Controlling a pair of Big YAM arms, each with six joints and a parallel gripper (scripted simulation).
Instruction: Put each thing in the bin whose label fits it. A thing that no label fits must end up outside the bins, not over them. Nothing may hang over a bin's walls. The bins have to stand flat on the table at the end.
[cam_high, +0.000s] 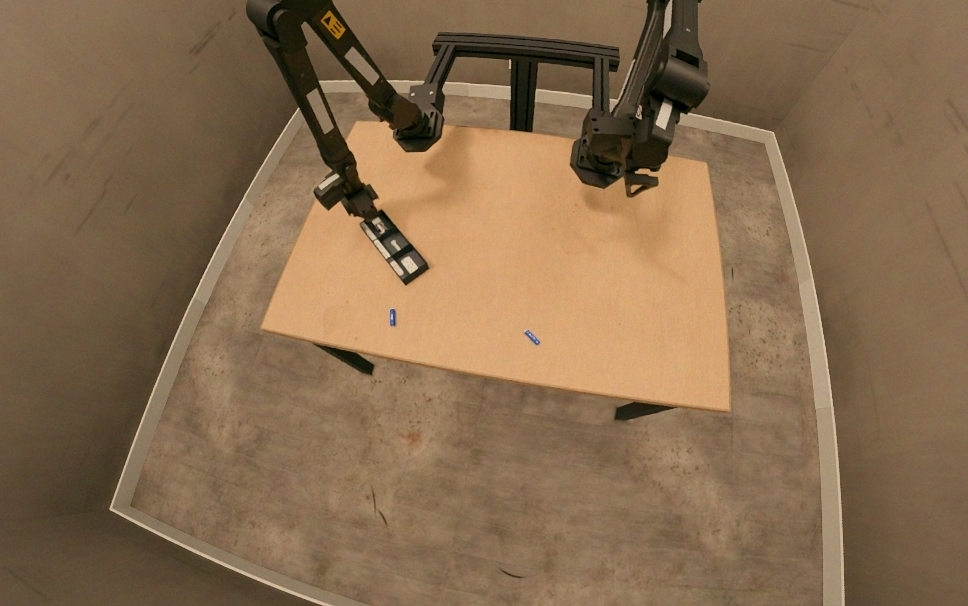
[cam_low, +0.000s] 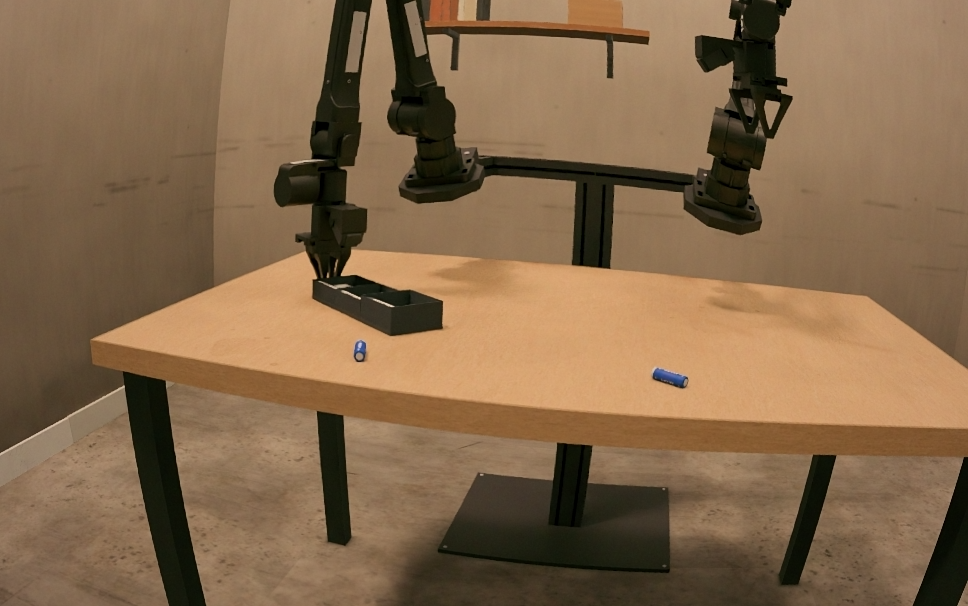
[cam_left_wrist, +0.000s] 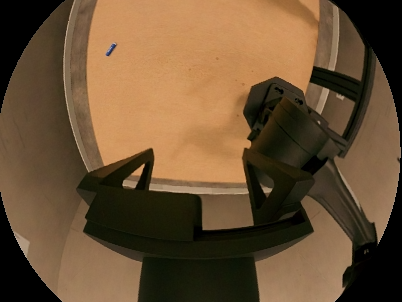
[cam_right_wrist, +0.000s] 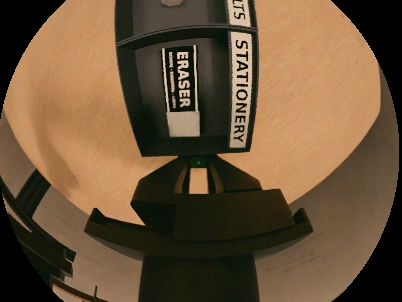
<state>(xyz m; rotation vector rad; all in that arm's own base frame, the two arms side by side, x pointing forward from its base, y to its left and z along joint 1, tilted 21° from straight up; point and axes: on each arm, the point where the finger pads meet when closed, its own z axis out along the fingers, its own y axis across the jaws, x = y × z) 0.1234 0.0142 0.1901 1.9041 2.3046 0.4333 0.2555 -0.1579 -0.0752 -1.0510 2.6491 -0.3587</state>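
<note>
Now: right hand 50 mm to the right of the eraser and 30 mm short of it. Round my right hand: green die (right at my right hand); black bin tray (120 mm to the left, 80 mm ahead, 10 mm above); white bolt (130 mm to the left, 80 mm ahead).
</note>
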